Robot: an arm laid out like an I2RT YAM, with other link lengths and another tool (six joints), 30 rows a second.
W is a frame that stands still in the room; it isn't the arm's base.
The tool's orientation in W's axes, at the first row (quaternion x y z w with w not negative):
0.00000, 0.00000, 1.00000, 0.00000
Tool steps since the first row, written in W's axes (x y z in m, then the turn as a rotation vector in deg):
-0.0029, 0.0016, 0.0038, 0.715, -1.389, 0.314
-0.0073, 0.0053, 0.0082, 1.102, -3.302, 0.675
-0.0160, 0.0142, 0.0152, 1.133, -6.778, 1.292
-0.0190, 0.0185, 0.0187, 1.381, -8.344, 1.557
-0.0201, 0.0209, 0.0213, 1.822, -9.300, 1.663
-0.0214, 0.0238, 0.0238, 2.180, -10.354, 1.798
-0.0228, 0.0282, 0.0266, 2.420, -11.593, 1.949
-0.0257, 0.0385, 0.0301, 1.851, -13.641, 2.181
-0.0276, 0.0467, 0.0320, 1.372, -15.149, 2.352
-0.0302, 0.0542, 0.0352, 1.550, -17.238, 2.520
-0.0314, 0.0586, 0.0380, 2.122, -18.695, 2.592
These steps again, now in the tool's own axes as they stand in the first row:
0.0029, -0.0016, 0.0038, -0.715, 1.389, 0.314
0.0073, -0.0053, 0.0082, -1.102, 3.302, 0.675
0.0160, -0.0142, 0.0152, -1.133, 6.778, 1.292
0.0190, -0.0185, 0.0187, -1.381, 8.344, 1.557
0.0201, -0.0209, 0.0213, -1.822, 9.300, 1.663
0.0214, -0.0238, 0.0238, -2.180, 10.354, 1.798
0.0228, -0.0282, 0.0266, -2.420, 11.593, 1.949
0.0257, -0.0385, 0.0301, -1.851, 13.641, 2.181
0.0276, -0.0467, 0.0320, -1.372, 15.149, 2.352
0.0302, -0.0542, 0.0352, -1.550, 17.238, 2.520
0.0314, -0.0586, 0.0380, -2.122, 18.695, 2.592

